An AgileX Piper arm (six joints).
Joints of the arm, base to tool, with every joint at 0 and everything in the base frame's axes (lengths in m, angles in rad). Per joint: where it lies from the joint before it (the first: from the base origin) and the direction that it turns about. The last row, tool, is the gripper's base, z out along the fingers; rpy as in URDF.
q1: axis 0 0 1 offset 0 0 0.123
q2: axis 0 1 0 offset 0 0 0
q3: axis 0 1 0 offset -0.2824 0 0.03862
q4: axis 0.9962 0 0.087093 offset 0.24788 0 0.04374
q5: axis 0 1 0 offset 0 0 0
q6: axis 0.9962 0 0.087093 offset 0.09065 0 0.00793
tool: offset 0 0 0 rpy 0 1.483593 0
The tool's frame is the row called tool.
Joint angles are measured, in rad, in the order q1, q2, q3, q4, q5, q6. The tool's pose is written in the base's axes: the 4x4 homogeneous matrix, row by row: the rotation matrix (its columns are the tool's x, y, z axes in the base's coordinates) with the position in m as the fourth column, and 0 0 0 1 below. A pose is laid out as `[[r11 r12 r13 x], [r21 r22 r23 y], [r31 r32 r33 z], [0 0 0 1]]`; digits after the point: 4 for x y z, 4 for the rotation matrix.
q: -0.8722 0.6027 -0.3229 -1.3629 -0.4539 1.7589
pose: [[0.1154 0.4050 0.9070 0.1080], [0.4336 0.8010 -0.4128 -0.0679], [-0.8937 0.4409 -0.0832 0.2809], [0 0 0 1]]
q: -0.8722 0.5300 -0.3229 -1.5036 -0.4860 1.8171
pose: [[0.0685 0.3765 0.9239 0.1017], [0.3541 0.8566 -0.3754 -0.0552], [-0.9327 0.3529 -0.0746 0.2841], [0 0 0 1]]
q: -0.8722 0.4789 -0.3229 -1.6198 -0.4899 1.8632
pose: [[0.0288 0.3788 0.9250 0.0963], [0.2878 0.8831 -0.3706 -0.0481], [-0.9572 0.2769 -0.0837 0.2845], [0 0 0 1]]
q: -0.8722 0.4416 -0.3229 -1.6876 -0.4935 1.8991
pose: [[0.0136 0.3791 0.9253 0.0922], [0.2508 0.8945 -0.3701 -0.0433], [-0.9679 0.2371 -0.0829 0.2851], [0 0 0 1]]
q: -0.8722 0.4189 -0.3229 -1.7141 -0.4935 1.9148
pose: [[0.0139 0.3797 0.9250 0.0897], [0.2315 0.8988 -0.3724 -0.0405], [-0.9727 0.2193 -0.0754 0.2861], [0 0 0 1]]
